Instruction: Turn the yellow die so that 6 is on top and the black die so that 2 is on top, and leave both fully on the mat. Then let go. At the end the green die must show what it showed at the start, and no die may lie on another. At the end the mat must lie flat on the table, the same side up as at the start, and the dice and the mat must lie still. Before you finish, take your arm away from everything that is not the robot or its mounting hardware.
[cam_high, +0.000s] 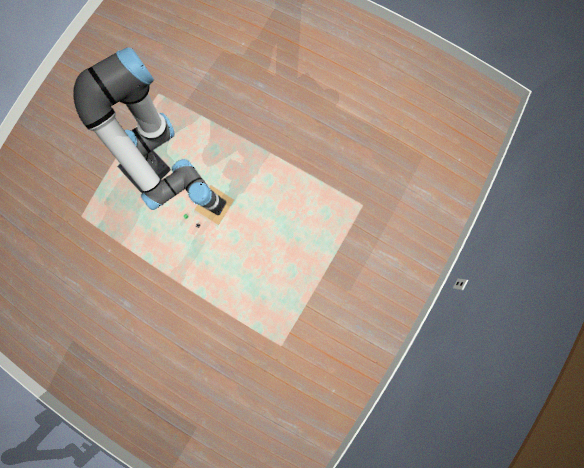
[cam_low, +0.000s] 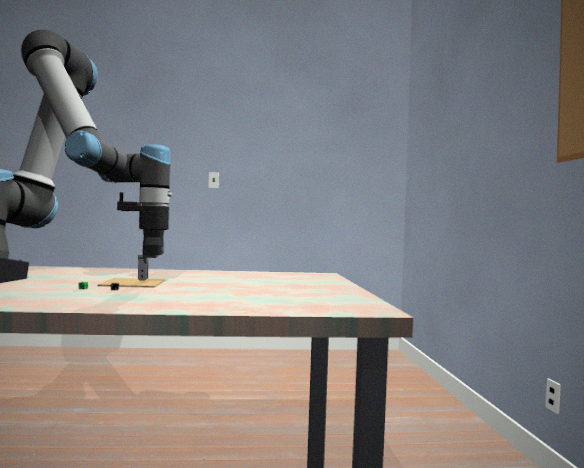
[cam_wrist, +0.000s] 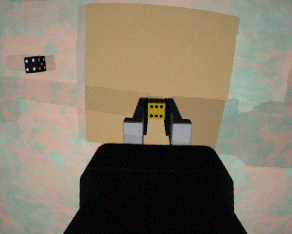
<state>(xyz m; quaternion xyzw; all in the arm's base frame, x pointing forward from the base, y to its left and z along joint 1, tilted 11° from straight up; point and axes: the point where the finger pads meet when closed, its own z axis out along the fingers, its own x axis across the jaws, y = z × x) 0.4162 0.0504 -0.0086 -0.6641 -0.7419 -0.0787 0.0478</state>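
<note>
Right now my hand is 10 mm above the yellow die. Round my hand: black die (30 mm behind, 130 mm to the right, 20 mm below); tan mat (20 mm behind, 30 mm below); green die (110 mm behind, 130 mm to the right, 20 mm below).
</note>
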